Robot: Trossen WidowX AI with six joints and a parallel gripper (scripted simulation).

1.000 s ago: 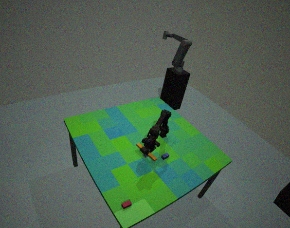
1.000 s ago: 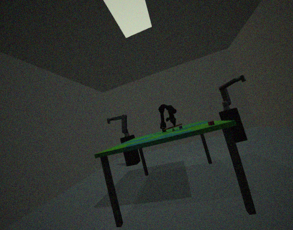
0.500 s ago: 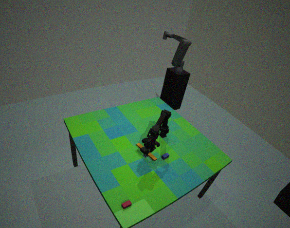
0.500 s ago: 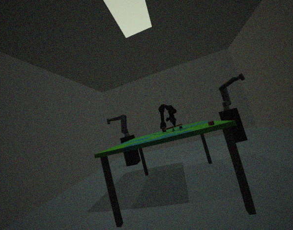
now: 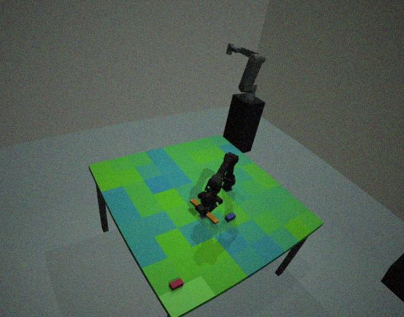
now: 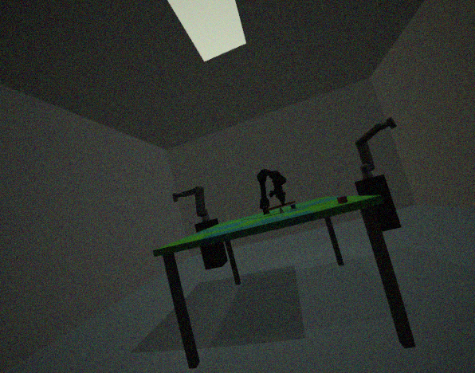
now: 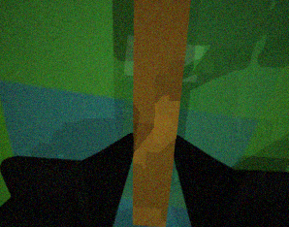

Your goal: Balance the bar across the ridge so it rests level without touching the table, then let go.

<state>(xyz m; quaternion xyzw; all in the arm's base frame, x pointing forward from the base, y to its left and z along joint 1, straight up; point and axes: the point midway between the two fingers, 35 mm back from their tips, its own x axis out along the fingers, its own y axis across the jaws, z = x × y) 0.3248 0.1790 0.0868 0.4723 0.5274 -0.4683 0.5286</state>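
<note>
The bar is 3 cm to the right of my gripper tip. From my gripper tip the other things lie so: red block 42 cm ahead, 32 cm to the left, 4 cm below; then blue block 15 cm behind, 7 cm to the left, 4 cm below.
</note>
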